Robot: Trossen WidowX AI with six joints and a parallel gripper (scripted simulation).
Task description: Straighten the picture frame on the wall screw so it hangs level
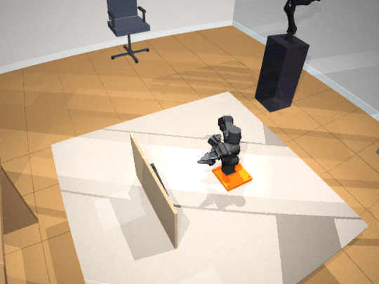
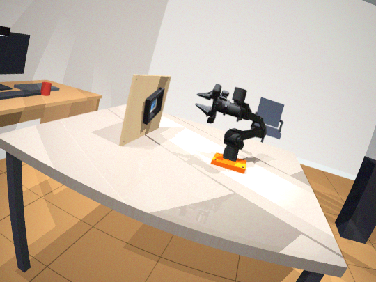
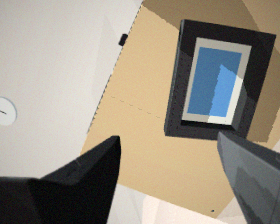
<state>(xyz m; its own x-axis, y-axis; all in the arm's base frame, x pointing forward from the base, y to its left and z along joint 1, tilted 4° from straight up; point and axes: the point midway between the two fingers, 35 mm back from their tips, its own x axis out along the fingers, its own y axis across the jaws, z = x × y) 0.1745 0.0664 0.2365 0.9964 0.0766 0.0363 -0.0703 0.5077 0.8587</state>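
Now: the picture frame 210 mm ahead of my gripper tip, 90 mm below it and 10 mm to the right of it. From my gripper tip the other things lie so: wall board 220 mm ahead, 90 mm below.
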